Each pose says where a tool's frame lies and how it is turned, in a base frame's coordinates. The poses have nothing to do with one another.
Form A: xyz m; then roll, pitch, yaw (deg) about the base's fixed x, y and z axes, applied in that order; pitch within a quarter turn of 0, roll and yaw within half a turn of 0.
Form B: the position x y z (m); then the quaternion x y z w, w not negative. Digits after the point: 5 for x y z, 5 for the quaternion.
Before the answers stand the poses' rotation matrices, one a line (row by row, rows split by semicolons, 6 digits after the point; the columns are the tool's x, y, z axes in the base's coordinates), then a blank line. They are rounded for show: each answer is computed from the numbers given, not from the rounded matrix.
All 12 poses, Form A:
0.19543 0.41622 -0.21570 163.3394 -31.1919 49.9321
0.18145 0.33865 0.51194 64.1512 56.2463 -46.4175
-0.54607 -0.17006 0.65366 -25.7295 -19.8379 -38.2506
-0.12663 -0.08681 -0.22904 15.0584 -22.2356 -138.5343
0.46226 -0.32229 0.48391 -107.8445 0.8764 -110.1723
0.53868 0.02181 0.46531 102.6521 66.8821 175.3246
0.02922 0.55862 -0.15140 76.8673 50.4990 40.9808
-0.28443 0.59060 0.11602 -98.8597 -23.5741 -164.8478
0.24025 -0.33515 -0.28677 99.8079 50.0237 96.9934
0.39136 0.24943 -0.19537 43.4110 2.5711 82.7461
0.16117 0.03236 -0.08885 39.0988 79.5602 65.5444
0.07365 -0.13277 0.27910 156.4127 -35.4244 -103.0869
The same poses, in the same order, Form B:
0.550641 0.637577 0.538786; 0.654651 -0.730305 0.195157; 0.517906 0.245255 -0.819526
0.383046 0.831669 -0.401997; -0.402484 -0.241441 -0.883013; -0.831434 0.500033 0.242251
0.738707 0.673416 0.028686; -0.582362 0.616241 0.530189; 0.339360 -0.408361 0.847394
-0.693627 0.713105 0.101795; -0.612930 -0.658520 0.436656; 0.378416 0.240483 0.893851
-0.344804 -0.282617 0.895119; -0.938550 0.119339 -0.323855; -0.015295 -0.951780 -0.306399
-0.391318 -0.876527 0.280303; 0.032003 0.291447 0.956052; -0.919699 0.383091 -0.085997
0.480204 0.418275 0.771006; 0.417153 0.664320 -0.620212; -0.771613 0.619456 0.144525
-0.884680 -0.421682 0.198811; -0.239570 0.045372 -0.969818; 0.399935 -0.905608 -0.141162
-0.078224 0.077140 0.993947; 0.637691 0.770233 -0.009591; -0.766310 0.633081 -0.109442
0.126139 -0.716736 0.685841; 0.990998 0.122307 -0.054447; -0.044859 0.686535 0.725711
0.075016 -0.449670 0.890039; 0.164945 0.885854 0.433653; -0.983446 0.114277 0.140624
-0.184512 -0.840132 -0.510032; -0.793717 0.433423 -0.426800; 0.579628 0.326071 -0.746799

0.19543 0.41622 -0.21570 0.88041 0.36694 0.30006 0.01423
0.18145 0.33865 0.51194 0.58784 0.18253 -0.52456 0.58819
-0.54607 -0.17006 0.65366 -0.26224 -0.08680 -0.35087 0.89475
-0.12663 -0.08681 -0.22904 -0.13327 -0.18792 -0.90083 0.36800
0.46226 -0.32229 0.48391 -0.45887 0.66531 -0.47934 0.34210
0.53868 0.02181 0.46531 -0.31750 0.66497 0.50346 0.45115
0.02922 0.55862 -0.15140 0.40968 0.50980 -0.00037 0.75648
-0.28443 0.59060 0.11602 0.22973 -0.71959 0.65156 0.06988
0.24025 -0.33515 -0.28677 0.25543 0.69962 0.22279 0.62900
0.39136 0.24943 -0.19537 0.26369 0.26003 0.60771 0.70252
0.16117 0.03236 -0.08885 -0.11016 0.64618 0.21199 0.72483
0.07365 -0.13277 0.27910 0.53124 -0.76888 0.03275 0.35430

